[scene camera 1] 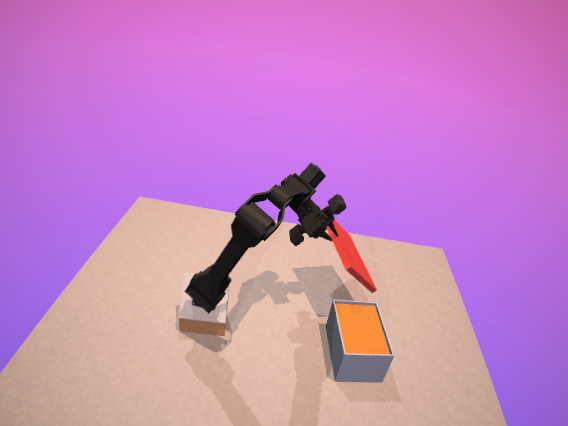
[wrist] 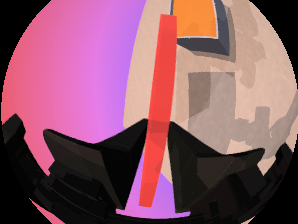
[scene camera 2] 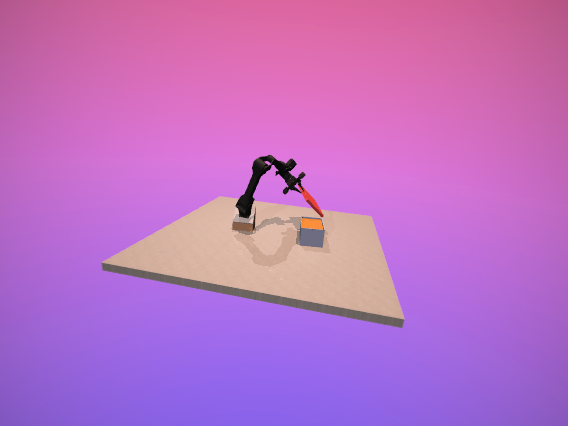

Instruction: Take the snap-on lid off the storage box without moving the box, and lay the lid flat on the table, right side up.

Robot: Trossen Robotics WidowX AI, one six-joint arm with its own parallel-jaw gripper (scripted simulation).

My gripper (scene camera 1: 335, 238) carries a red lid (scene camera 1: 349, 256).
The red lid shows as well in the wrist view (wrist: 160, 110). My gripper shows as well in the wrist view (wrist: 158, 124).
